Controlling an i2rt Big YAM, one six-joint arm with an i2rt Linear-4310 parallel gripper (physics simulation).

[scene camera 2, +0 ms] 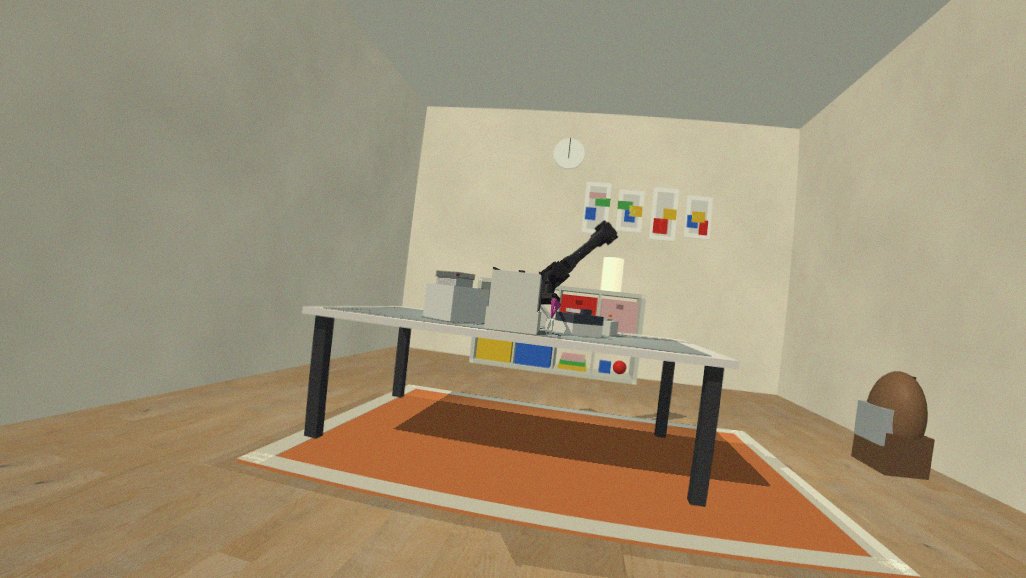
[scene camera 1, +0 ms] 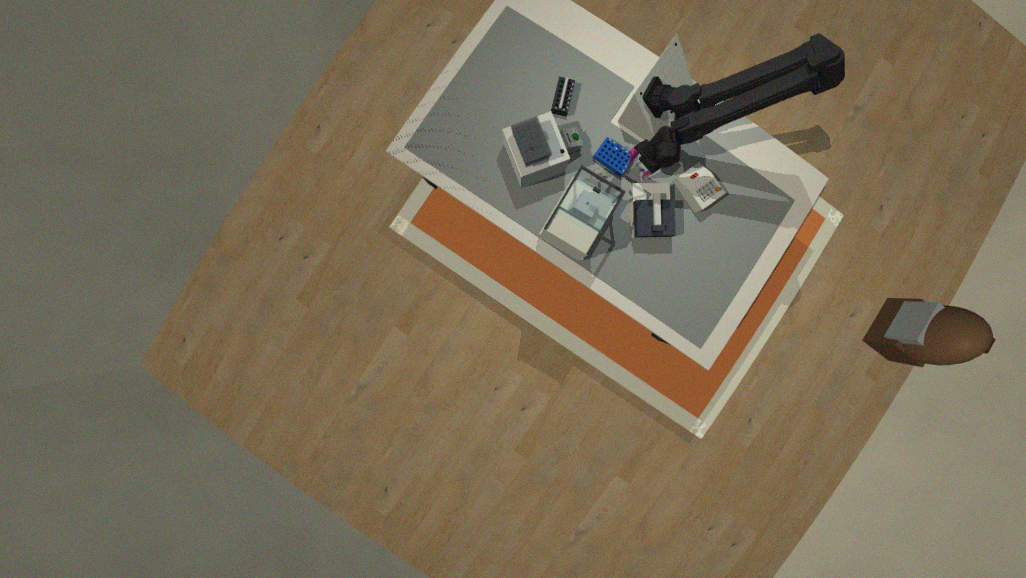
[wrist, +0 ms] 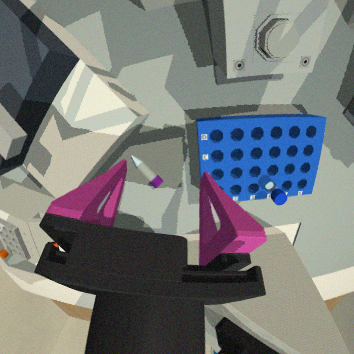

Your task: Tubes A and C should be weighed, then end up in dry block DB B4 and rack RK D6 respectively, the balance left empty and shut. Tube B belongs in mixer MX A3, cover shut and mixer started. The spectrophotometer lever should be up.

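Frame: origin at the arm's base, x back, y right, z up, level; millimetres.
Where they show: gripper, between the fingertips: (scene camera 2: 543,317) (scene camera 1: 636,170) (wrist: 164,170); arm's base, origin of its link: (scene camera 1: 654,97).
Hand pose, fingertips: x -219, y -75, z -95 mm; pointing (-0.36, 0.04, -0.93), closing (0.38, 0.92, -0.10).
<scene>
Each offset is from my fingertips to the top centre of the thing. "spot": to the spot under its first point.
My gripper (scene camera 1: 639,163) (wrist: 164,170) is open, its magenta fingers empty. In the wrist view a tube with a purple cap @[dx +11, dy -32, dz -31 mm] (wrist: 146,171) lies on the table beyond and between the fingertips, left of the blue rack @[dx +15, dy +95, dz -15 mm] (scene camera 1: 612,155) (wrist: 246,145). A blue-capped tube @[dx +44, dy +101, dz +9 mm] (wrist: 279,197) stands in the rack's lowest row, fourth column; the right finger is near the rack's left edge. The glass-walled balance @[spot: dx -254, dy +110, dz +163 mm] (scene camera 1: 585,204) is below the rack in scene camera 1. The white mixer with a grey cover @[dx -97, dy +327, dz +145 mm] (scene camera 1: 531,140) is left. A black block with holes @[dx +125, dy +374, dz +3 mm] (scene camera 1: 564,96) is above it. A third tube is not made out. Tube letters are unreadable.
A dark-topped instrument with a pale lever @[dx -101, dy -122, dz +57 mm] (scene camera 1: 654,215) stands right of the balance, beside a keypad unit @[dx +71, dy -238, dz +25 mm] (scene camera 1: 707,189). A green-button box @[dx -11, dy +255, dz +30 mm] (scene camera 1: 572,137) adjoins the mixer. A button box @[spot: dx -82, dy +90, dz +24 mm] (wrist: 270,40) stands beyond the rack. A tall white panel (scene camera 1: 664,71) stands near the arm.
</scene>
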